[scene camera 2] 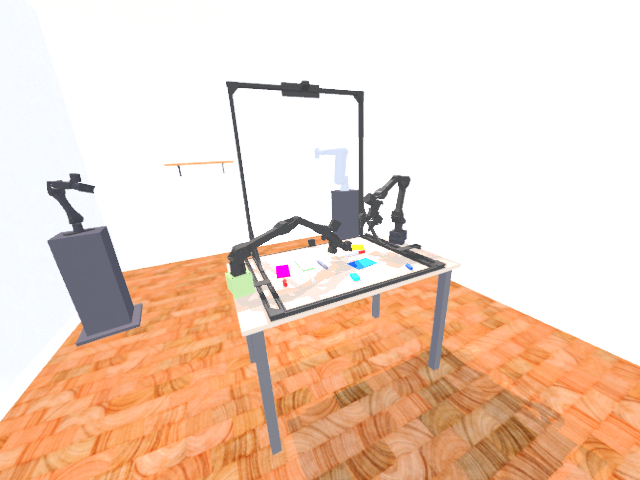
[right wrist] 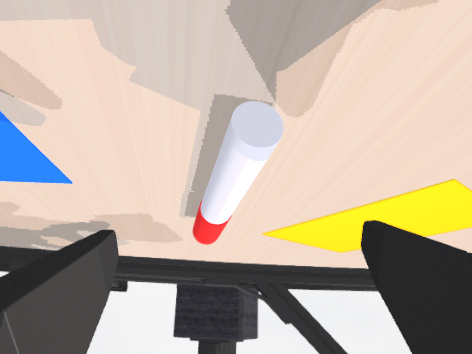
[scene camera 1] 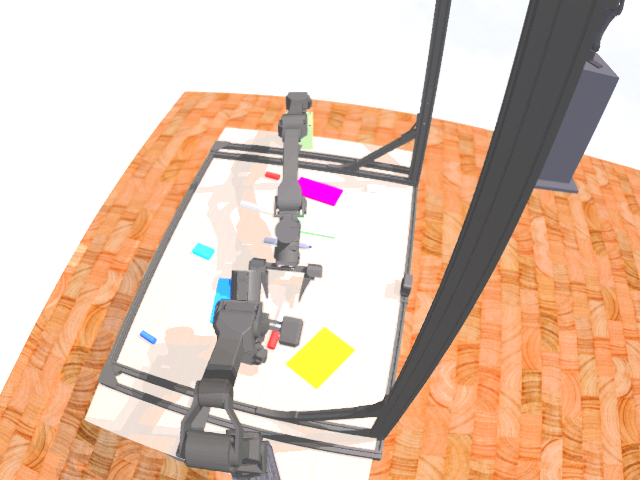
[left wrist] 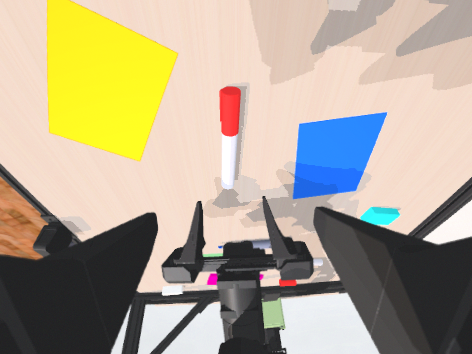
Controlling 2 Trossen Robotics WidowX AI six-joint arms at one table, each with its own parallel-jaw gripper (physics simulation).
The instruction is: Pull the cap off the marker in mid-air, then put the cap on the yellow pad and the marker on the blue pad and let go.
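Frame: origin at the left arm's base, x left, y ahead, z down, level; millimetres.
Seen in the pictures: left gripper, fingertip midpoint: (scene camera 2: 364, 230) (left wrist: 236, 218); right gripper, fingertip midpoint: (right wrist: 240, 239) (scene camera 1: 283, 300) (left wrist: 230, 199); left arm's base at its link origin: (scene camera 2: 398, 230) (right wrist: 217, 338) (scene camera 1: 251, 463); right arm's base at its link origin: (scene camera 2: 238, 273) (left wrist: 270, 328).
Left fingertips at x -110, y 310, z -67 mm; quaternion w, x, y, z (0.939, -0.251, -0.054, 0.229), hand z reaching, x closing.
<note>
Offsets run from my left fingertips to a thing's middle. "spot": to the spot under its first point.
A marker with a white body {dx -33, dy +66, dz +145 mm} (left wrist: 228, 162) (right wrist: 237, 172) and a red cap {dx -11, dy +25, dz +146 mm} (left wrist: 230, 111) (right wrist: 209, 232) (scene camera 1: 272, 339) on one end lies on the table between the yellow pad {dx -116, dy -49, dz +154 mm} (scene camera 1: 320, 356) (left wrist: 105, 85) (right wrist: 340, 227) and the blue pad {dx +77, dy +169, dz +154 mm} (scene camera 1: 222, 291) (left wrist: 340, 145) (right wrist: 25, 157). My left gripper (left wrist: 236, 218) is open and empty above the table, partly over the marker in scene camera 1; its fingertips are hidden there. My right gripper (scene camera 1: 284, 298) (left wrist: 230, 199) (right wrist: 240, 239) is open and empty, above the table near the white end of the marker.
A cyan block {dx +138, dy +359, dz +147 mm} (scene camera 1: 203, 251) (left wrist: 381, 215), a blue piece {dx +334, dy +99, dz +144 mm} (scene camera 1: 147, 337), a grey-blue pen {spot: dx -68, dy +337, dz +139 mm} (scene camera 1: 270, 241), a red piece {dx -127, dy +616, dz +144 mm} (scene camera 1: 272, 175) and a magenta pad {dx -254, dy +513, dz +151 mm} (scene camera 1: 323, 192) lie on the table. A dark frame (scene camera 1: 170, 222) edges it. The two grippers are close together.
</note>
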